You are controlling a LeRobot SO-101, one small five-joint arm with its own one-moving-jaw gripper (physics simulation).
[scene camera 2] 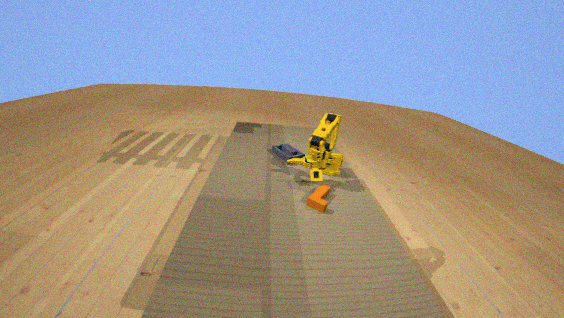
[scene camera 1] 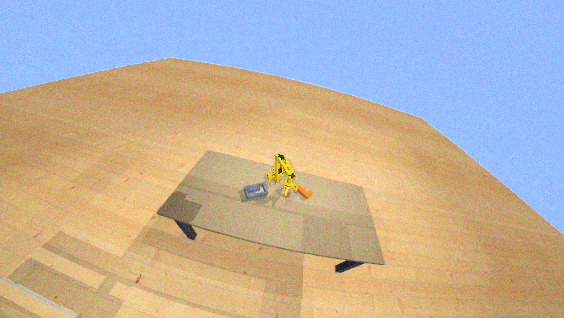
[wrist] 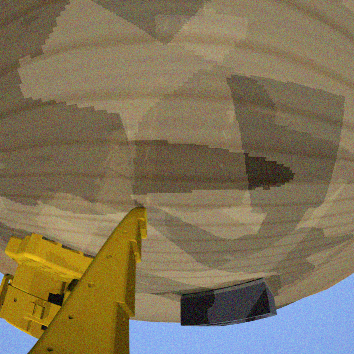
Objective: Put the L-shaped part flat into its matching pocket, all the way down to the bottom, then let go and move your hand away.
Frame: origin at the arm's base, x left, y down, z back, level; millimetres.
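Seen in the pictures: hand at its tool point: (scene camera 1: 284,187) (wrist: 145,218); arm's base at its link origin: (scene camera 2: 323,169) (scene camera 1: 273,178).
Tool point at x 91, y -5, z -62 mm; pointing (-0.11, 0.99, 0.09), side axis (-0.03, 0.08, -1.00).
Observation:
Offsets run from my tool point to a thing's middle. Level surfaces: height alone.
The orange L-shaped part @[dx +141, dy -10, dz +4 mm] (scene camera 1: 304,192) (scene camera 2: 316,201) lies on the table beside the arm. It does not show in the wrist view. The grey block with the pocket @[dx -189, dy -14, dz -94 mm] (scene camera 1: 256,196) (scene camera 2: 281,155) (wrist: 230,304) stands on the table on the other side of the gripper, and its recess shows in scene camera 1. My gripper (scene camera 1: 291,192) (scene camera 2: 301,170) is wide open and empty, above the table between the block and the L-shaped part, nearer the part. In the wrist view one notched jaw shows; the moving jaw is out of the picture.
The arm's yellow base (scene camera 1: 273,175) (scene camera 2: 334,164) stands near the table's long edge. The table @[dy +5 mm] (scene camera 1: 340,220) (scene camera 2: 240,240) carries the arm, the block and the part. Shadows fall across its top. A wooden floor (scene camera 1: 100,150) (scene camera 2: 90,210) surrounds it.

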